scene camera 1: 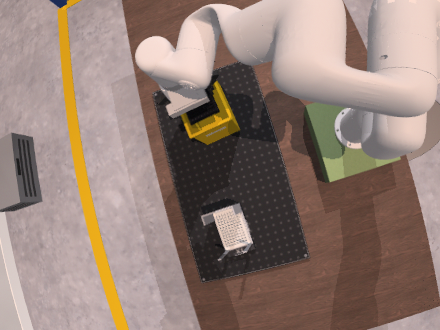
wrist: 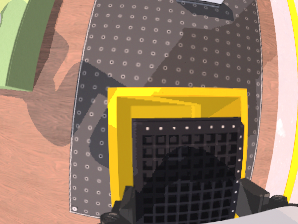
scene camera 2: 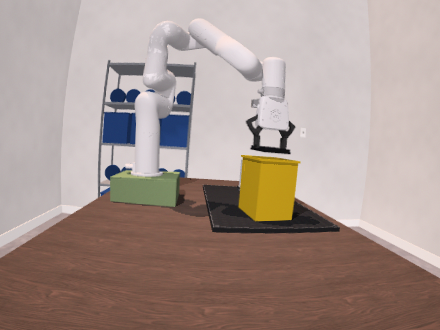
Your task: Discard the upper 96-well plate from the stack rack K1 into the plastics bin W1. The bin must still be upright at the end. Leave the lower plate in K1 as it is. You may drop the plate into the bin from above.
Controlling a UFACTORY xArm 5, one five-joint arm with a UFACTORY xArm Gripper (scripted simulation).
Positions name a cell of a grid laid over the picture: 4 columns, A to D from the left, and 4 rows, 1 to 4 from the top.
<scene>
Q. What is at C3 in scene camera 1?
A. A white well plate.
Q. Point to a yellow plastics bin W1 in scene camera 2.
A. C3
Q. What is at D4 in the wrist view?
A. My gripper.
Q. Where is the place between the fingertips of my gripper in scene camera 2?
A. C2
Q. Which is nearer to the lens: the black 96-well plate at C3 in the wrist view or the yellow plastics bin W1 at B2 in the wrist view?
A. The black 96-well plate.
</scene>
